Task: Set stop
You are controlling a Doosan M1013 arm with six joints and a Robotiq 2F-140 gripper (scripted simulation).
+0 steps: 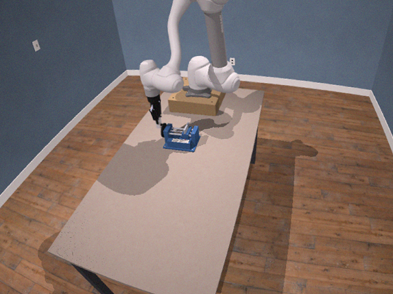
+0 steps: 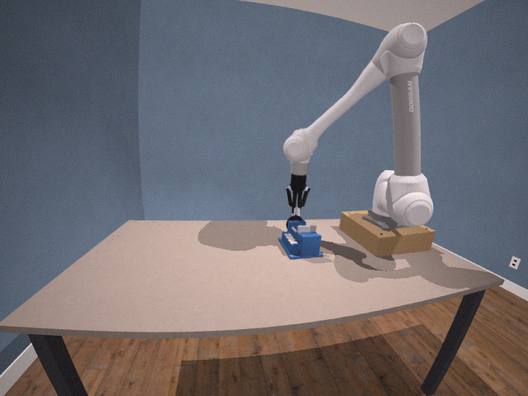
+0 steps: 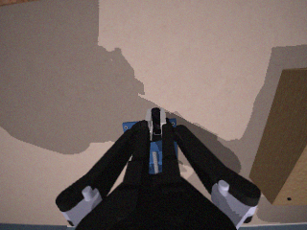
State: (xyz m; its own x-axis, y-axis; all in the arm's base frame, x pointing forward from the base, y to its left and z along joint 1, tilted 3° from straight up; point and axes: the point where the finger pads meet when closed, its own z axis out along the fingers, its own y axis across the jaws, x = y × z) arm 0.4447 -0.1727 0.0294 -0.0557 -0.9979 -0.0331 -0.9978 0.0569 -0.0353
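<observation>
My hand is 2 cm to the right of the black handwheel and 2 cm above it. The rest, counted from my hand: grey stop block 4 cm ahead, 18 cm to the left, 3 cm below.
</observation>
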